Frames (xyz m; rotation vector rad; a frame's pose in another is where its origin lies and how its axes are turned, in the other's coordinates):
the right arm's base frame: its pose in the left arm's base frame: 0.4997 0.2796 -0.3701 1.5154 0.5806 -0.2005
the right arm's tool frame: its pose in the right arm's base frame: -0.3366 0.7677 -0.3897 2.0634 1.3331 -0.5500
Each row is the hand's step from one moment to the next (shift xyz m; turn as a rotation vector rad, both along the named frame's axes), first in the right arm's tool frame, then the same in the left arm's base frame.
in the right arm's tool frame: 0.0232 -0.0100 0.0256 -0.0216 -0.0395 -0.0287
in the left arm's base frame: -0.0082 0.0349 0.0024 -0.0239 -0.0321 0.0354
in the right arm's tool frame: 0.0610 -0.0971 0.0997 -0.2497 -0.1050 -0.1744
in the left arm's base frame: -0.0872 0.1183 0.0386 -0.1115 -0.2943 0.0691
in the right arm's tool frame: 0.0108 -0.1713 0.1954 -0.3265 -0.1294 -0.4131
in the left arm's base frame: -0.2129 0.1484 0.0168 -0.0464 -0.5061 0.1889
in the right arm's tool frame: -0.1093 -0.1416 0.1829 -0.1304 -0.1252 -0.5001
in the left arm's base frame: -0.2469 0.0475 -0.0474 0.1003 -0.4153 0.3166
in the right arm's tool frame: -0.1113 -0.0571 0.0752 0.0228 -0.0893 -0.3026
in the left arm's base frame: -0.1344 -0.0306 -0.0479 0.1029 -0.1736 0.2436
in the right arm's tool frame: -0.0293 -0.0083 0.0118 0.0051 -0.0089 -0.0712
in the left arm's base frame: -0.0266 -0.0138 -0.0129 0.0325 -0.0420 0.0486
